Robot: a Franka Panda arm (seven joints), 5 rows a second.
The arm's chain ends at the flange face. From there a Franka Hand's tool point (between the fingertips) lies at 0.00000 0.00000 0.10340 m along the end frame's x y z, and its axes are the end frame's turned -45 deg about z.
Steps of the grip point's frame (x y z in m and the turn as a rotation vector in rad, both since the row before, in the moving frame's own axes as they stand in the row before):
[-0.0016 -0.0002 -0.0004 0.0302 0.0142 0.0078]
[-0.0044 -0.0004 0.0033 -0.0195 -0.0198 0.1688]
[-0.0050 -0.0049 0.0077 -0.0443 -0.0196 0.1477]
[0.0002 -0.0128 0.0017 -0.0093 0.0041 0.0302]
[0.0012 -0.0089 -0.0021 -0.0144 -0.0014 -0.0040]
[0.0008 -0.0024 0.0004 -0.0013 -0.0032 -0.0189]
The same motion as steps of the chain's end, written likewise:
[-0.0001 0.0042 -0.0003 0.0314 -0.0113 0.0078]
[-0.0031 0.0000 0.0033 -0.0278 -0.0002 0.1688]
[-0.0085 -0.0047 0.0078 -0.0452 0.0175 0.1477]
[-0.0099 -0.0096 0.0017 -0.0037 0.0095 0.0302]
[-0.0064 -0.0083 -0.0021 -0.0112 0.0092 -0.0040]
[-0.0010 -0.0026 0.0004 -0.0032 -0.0013 -0.0189]

